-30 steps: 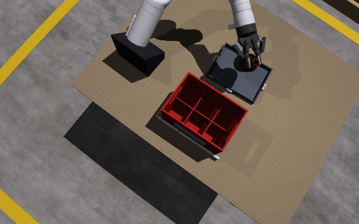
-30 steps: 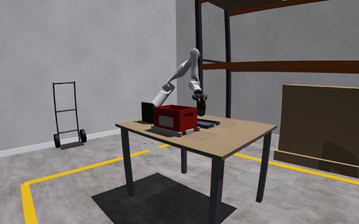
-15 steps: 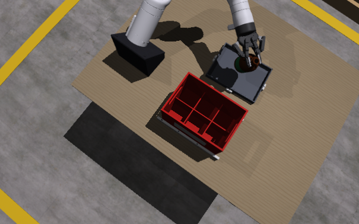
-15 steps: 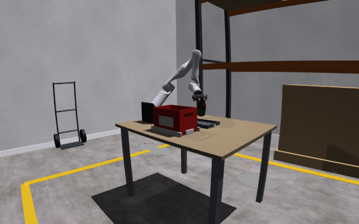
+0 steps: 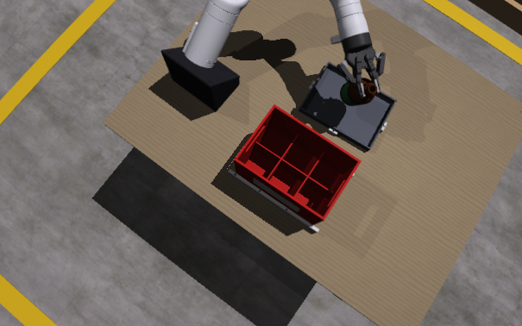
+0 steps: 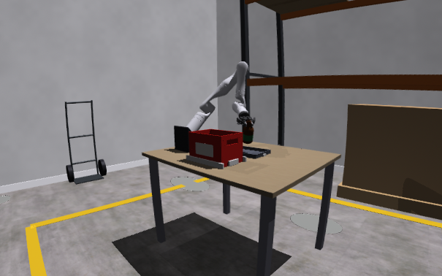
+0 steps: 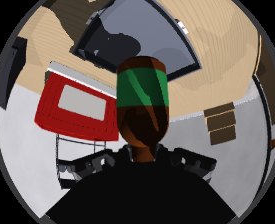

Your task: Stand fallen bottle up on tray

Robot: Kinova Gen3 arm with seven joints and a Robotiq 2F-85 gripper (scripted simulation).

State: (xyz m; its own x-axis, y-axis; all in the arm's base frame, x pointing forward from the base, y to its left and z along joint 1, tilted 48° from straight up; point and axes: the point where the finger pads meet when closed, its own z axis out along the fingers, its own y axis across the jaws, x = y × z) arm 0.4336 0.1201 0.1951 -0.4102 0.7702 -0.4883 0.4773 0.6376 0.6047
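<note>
My hand is 1 cm past the bottle, 1 cm to the right of it and 5 cm above it. The rest, counted from my hand: tray 2 cm behind, 2 cm to the left, 19 cm below; then red crate 1 cm behind, 27 cm to the right, 12 cm below.
</note>
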